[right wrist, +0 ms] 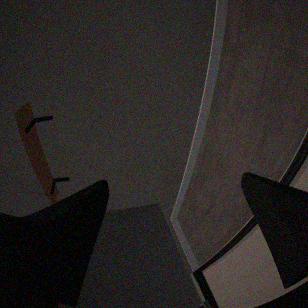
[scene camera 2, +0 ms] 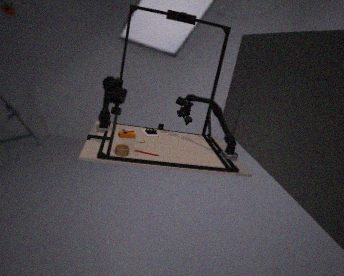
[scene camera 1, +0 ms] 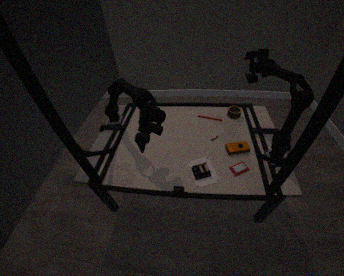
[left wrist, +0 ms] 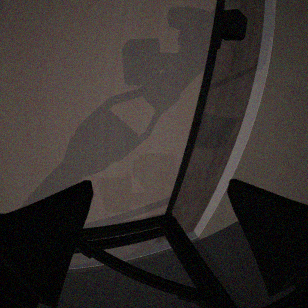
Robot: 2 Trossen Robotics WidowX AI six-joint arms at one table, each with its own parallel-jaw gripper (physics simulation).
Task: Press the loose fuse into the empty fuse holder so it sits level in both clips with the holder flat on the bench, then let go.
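Places are measured from the left arm's base along level axes (x ahead, y left, z up), in metres.
Pixels of known places: left gripper, between the fingertips: (scene camera 1: 143, 148) (left wrist: 161, 187); right gripper, between the fingertips: (right wrist: 177, 184) (scene camera 2: 121, 109) (scene camera 1: 245, 66); left arm's base, origin of its link: (scene camera 2: 229, 152) (scene camera 1: 114, 119); right arm's base, origin of its link: (scene camera 2: 103, 126) (scene camera 1: 276, 156).
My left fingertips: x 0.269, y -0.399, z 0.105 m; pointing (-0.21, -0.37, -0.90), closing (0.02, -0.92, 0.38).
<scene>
Ahead of a thing's pixels: the offset from my left fingertips to its top centre. "*": to the spot under its first point.
The loose fuse {dx +0.398, dy +0.173, dz -0.139 m} (scene camera 1: 214, 138) (scene camera 2: 142, 142) is a small thin brownish piece lying on the bench. The fuse holder is in a black block (scene camera 1: 201, 170) (scene camera 2: 151, 131) with pale parts, on a white plate {* dx +0.329, dy -0.108, dz -0.151 m} (scene camera 1: 212, 178); its clips are too small to make out. My left gripper (scene camera 1: 149, 137) (left wrist: 161, 187) is open and empty, high above the bench, left of the fuse and holder in scene camera 1. My right gripper (scene camera 1: 249, 66) (right wrist: 177, 184) is open and empty, raised beyond the bench's far right edge. The fuse and holder do not show in either wrist view.
An orange box-shaped device {dx +0.512, dy +0.068, dz -0.119 m} (scene camera 1: 237, 147) (scene camera 2: 127, 134) and a red-edged card {dx +0.483, dy -0.066, dz -0.139 m} (scene camera 1: 239, 168) lie right of the holder in scene camera 1. A red stick {dx +0.407, dy +0.375, dz -0.147 m} (scene camera 1: 210, 118) (scene camera 2: 146, 153) and a round tan container {dx +0.589, dy +0.393, dz -0.103 m} (scene camera 1: 234, 112) (scene camera 2: 122, 149) are at the back. A dark frame (scene camera 1: 150, 189) surrounds the bench.
</scene>
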